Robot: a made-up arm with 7 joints.
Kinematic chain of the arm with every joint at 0, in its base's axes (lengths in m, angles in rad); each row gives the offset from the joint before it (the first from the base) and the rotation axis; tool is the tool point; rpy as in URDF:
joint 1: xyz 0 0 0.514 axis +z
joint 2: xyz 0 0 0 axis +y
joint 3: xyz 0 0 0.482 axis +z
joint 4: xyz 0.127 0 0 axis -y
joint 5: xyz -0.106 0 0.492 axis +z
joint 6: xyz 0 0 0 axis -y
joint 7: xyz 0.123 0 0 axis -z
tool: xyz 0 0 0 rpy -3.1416 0 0
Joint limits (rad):
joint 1: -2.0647..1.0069
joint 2: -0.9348..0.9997
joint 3: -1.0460..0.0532
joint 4: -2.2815..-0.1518
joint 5: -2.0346..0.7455
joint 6: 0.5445..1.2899
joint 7: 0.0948..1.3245
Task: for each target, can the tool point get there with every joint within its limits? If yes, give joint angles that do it. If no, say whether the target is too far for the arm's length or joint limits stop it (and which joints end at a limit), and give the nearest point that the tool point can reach.
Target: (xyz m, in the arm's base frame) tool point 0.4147 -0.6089 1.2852
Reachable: yes | joints -0.5144 0.1916 -0.5029 -1.0539 -1.8035 1.1956 0.7413
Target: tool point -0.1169 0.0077 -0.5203
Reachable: no: joint limits stop it (at a limit: joint 1, joint 2, joint 4) | nearest point -0.2730 -0.3531 0.0669 | short by 0.707 m
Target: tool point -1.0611 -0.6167 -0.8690
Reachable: no: too far | nearest point -0.5457 -0.4723 0.1260 | short by 1.130 m
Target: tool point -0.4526 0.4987 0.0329
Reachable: no: joint limits stop it (at a limit: joint 1, joint 2, joint 3, joint 4) | nearest point -0.5767 0.0201 0.3397 | short by 0.582 m
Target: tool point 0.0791 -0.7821 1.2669
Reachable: yes | joints -1.3515 0.5242 -0.2512 -0.3752 -0.2116 0.9149 0.3267
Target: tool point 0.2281 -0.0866 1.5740
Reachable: yes | joints 0.7448 -0.2714 -0.3805 -0.6758 -1.0535 0.9958 0.2307
